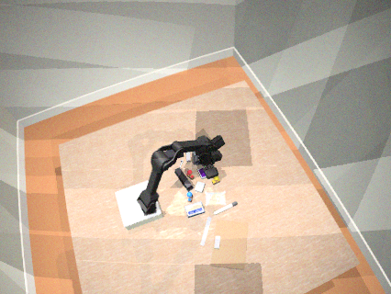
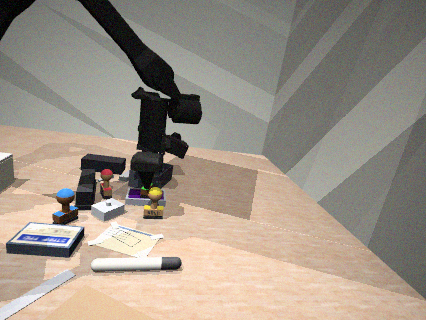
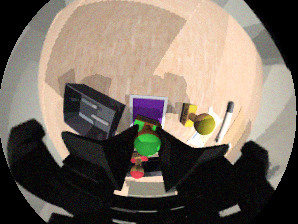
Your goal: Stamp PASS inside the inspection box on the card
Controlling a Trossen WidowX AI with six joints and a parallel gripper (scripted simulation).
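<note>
Now: gripper tip right at the green-knobbed stamp. Round my gripper tip: purple ink pad 3 cm below; then yellow-knobbed stamp 7 cm to the right, 3 cm ahead, 2 cm below; then red-knobbed stamp 9 cm behind, 2 cm below.
</note>
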